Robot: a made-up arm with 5 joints.
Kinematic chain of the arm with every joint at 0, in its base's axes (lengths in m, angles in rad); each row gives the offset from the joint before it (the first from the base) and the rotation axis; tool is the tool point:
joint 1: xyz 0 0 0.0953 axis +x
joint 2: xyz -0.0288 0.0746 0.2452 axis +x
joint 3: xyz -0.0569 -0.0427 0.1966 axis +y
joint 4: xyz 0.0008 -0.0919 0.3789 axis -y
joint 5: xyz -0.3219 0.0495 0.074 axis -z
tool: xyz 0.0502 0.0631 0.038
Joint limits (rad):
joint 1: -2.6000..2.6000
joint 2: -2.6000..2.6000
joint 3: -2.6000..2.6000
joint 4: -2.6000..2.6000
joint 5: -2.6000..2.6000
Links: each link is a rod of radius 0.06 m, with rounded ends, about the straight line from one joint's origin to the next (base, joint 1, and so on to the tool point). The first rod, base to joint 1, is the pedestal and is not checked.
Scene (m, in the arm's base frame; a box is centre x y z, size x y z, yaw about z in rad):
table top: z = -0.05
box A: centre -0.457 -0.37 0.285 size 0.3 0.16 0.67 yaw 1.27
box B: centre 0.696 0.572 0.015 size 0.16 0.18 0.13 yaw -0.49
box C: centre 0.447 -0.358 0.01 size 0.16 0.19 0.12 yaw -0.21
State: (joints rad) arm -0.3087 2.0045 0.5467 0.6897 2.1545
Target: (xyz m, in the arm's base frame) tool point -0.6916 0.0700 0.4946
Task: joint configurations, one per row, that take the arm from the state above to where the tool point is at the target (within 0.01 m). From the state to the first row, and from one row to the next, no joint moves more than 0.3 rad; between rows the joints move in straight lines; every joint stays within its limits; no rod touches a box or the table.
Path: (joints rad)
1: -0.4239 1.7958 0.4935 0.4664 2.2109
2: -0.5392 1.5870 0.4402 0.2432 2.2673
3: -0.6544 1.3783 0.3870 0.0199 2.3237
4: -0.7730 1.3285 0.0933 -0.0330 2.3928
5: -0.8915 1.2787 -0.2003 -0.0859 2.4618
6: -1.0101 1.2289 -0.4940 -0.1387 2.5309
7: -1.1286 1.1791 -0.7876 -0.1916 2.6000

